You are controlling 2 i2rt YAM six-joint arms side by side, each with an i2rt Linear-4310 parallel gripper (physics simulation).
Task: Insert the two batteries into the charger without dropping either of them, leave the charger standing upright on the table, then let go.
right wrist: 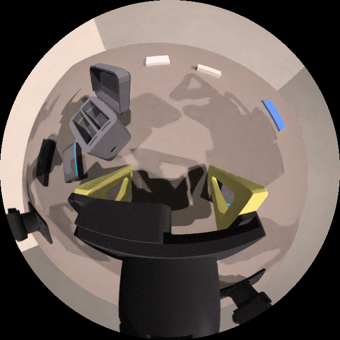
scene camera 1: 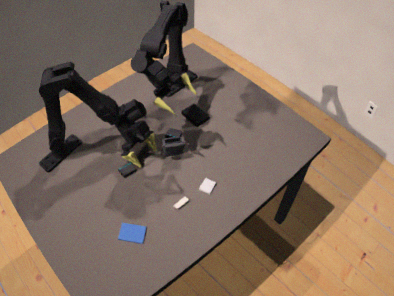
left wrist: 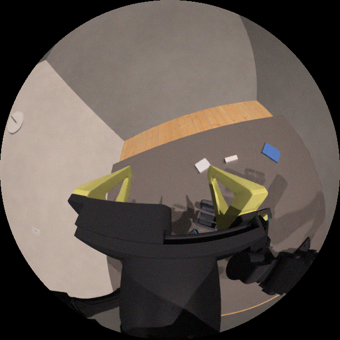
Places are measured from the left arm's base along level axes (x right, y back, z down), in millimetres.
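Where they show: left gripper, fingertip midpoint: [scene camera 1: 185,104]; right gripper, fingertip midpoint: [scene camera 1: 148,158]; left arm's base at its link origin: [scene camera 1: 178,83]; right arm's base at its link origin: [scene camera 1: 60,153].
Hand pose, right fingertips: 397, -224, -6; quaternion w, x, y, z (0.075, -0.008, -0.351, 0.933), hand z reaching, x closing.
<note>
Each offset is from my right fingertips to the top centre of the thing, as dx, dy, dz. "spot": to the spot under its first point.
The grey charger {spot: -66, -77, -82} [scene camera 1: 173,146] [left wrist: 206,219] [right wrist: 109,136] stands upright on the table, lid open, with two empty slots facing up in the right wrist view. One dark battery with a cyan stripe {-157, +14, -8} [scene camera 1: 174,133] [right wrist: 72,163] lies beside the charger. The other battery {+93, +19, -8} [scene camera 1: 128,170] [right wrist: 227,193] lies on the table by my right gripper, partly hidden behind a finger in the right wrist view. My right gripper [scene camera 1: 146,157] [right wrist: 169,169] is open and empty, low over the table, with that battery outside its fingers. My left gripper [scene camera 1: 185,103] [left wrist: 169,169] is open and empty, above the table behind the charger.
A black block {-296, +24, -9} [scene camera 1: 195,114] [right wrist: 46,162] lies near the left gripper. A white block {-65, -248, -1} [scene camera 1: 207,186] [left wrist: 202,165] [right wrist: 158,60], a small cream block {+53, -229, -4} [scene camera 1: 181,202] [left wrist: 231,159] [right wrist: 209,71] and a blue slab {+257, -189, +1} [scene camera 1: 132,233] [left wrist: 271,152] [right wrist: 274,115] lie toward the table's front.
</note>
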